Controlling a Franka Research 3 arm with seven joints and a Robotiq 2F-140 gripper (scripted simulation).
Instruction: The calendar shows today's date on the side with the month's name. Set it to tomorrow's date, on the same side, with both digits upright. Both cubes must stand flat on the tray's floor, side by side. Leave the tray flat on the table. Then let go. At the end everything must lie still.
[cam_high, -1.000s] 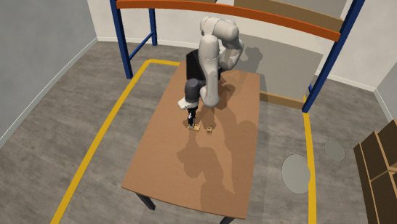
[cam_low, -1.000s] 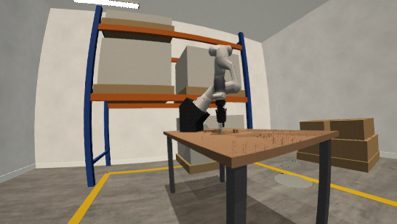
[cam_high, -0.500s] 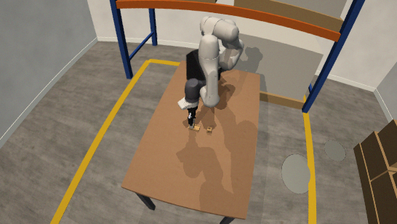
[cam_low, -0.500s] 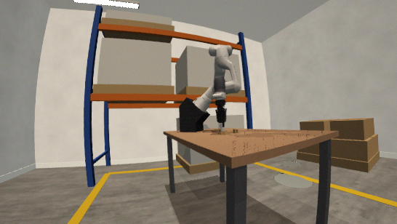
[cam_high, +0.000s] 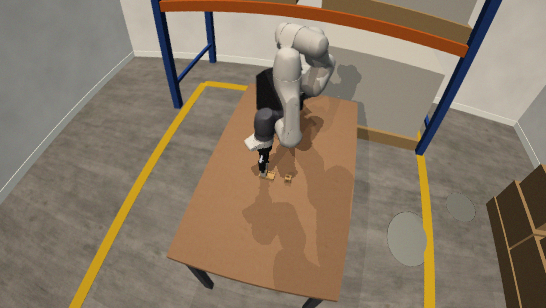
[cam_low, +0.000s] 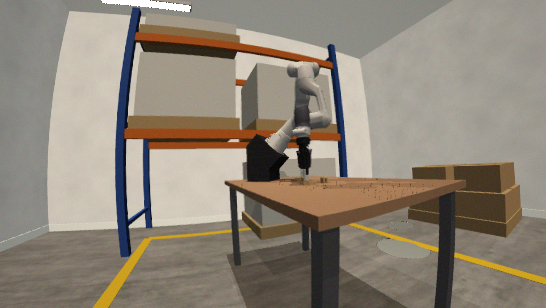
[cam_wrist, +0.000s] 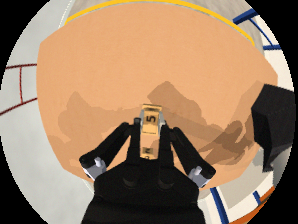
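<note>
Right now my hand is 1 cm past the wooden tray, 2 cm to the right of it and 4 cm above it.
</note>
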